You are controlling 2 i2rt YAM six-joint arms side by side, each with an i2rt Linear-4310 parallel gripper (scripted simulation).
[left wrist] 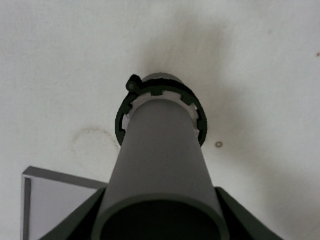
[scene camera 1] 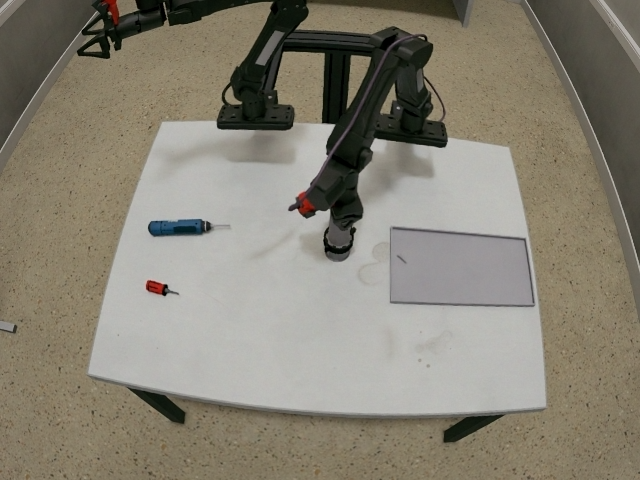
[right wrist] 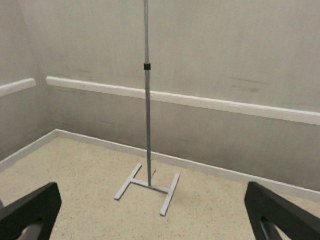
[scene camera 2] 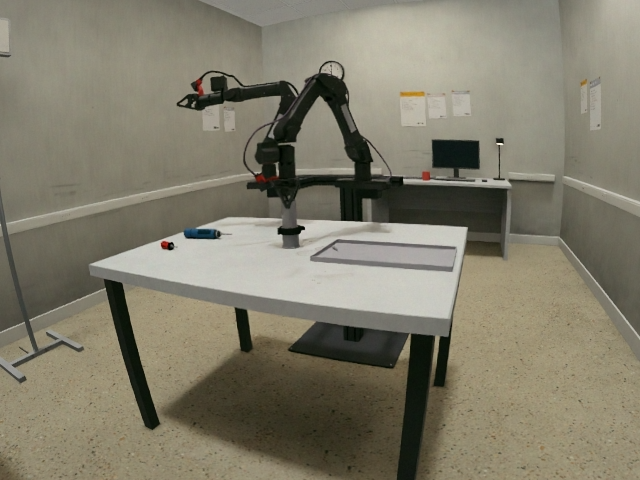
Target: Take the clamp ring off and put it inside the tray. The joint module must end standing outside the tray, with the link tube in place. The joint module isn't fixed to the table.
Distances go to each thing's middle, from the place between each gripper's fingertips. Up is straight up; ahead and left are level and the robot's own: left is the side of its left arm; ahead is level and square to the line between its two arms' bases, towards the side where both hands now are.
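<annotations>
Grey tray (scene camera 1: 443,266), counted from my left hand: 350 mm to the left, 20 mm ahead, 140 mm below. The black clamp ring (left wrist: 135,86) is 80 mm below my left hand.
From my right hand, the grey tray is 960 mm to the left, 160 mm ahead and 580 mm below. My right hand is 130 mm short of the black clamp ring, 620 mm to the right of it and 520 mm above it.
</annotations>
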